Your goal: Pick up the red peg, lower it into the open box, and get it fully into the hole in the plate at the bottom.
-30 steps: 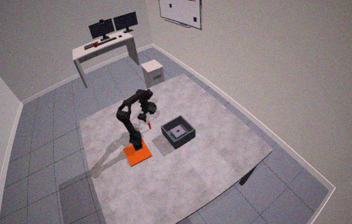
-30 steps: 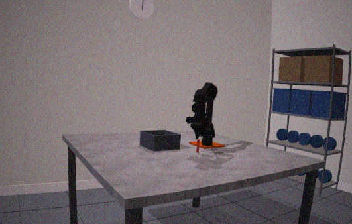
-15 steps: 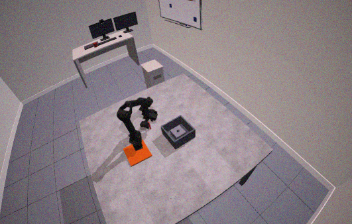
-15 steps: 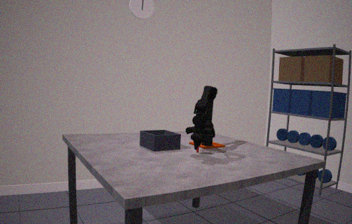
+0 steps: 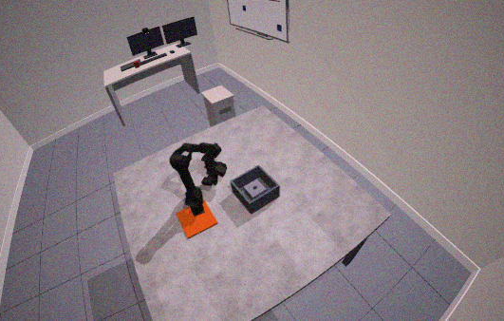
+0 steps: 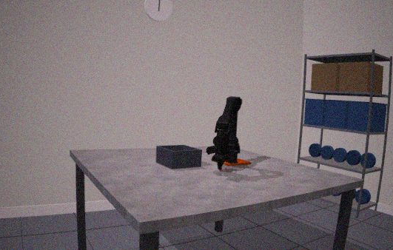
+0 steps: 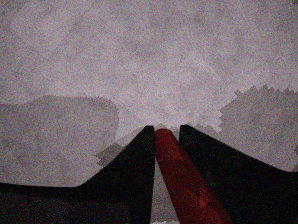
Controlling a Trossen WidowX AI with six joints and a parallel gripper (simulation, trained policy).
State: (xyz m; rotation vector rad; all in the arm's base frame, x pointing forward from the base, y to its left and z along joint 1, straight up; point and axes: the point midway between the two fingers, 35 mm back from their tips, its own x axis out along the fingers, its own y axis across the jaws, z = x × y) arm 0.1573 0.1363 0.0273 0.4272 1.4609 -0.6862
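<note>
The red peg lies 40 mm above my gripper tip. Round my gripper tip: grey box (180 mm ahead, 170 mm to the right, 20 mm above).
</note>
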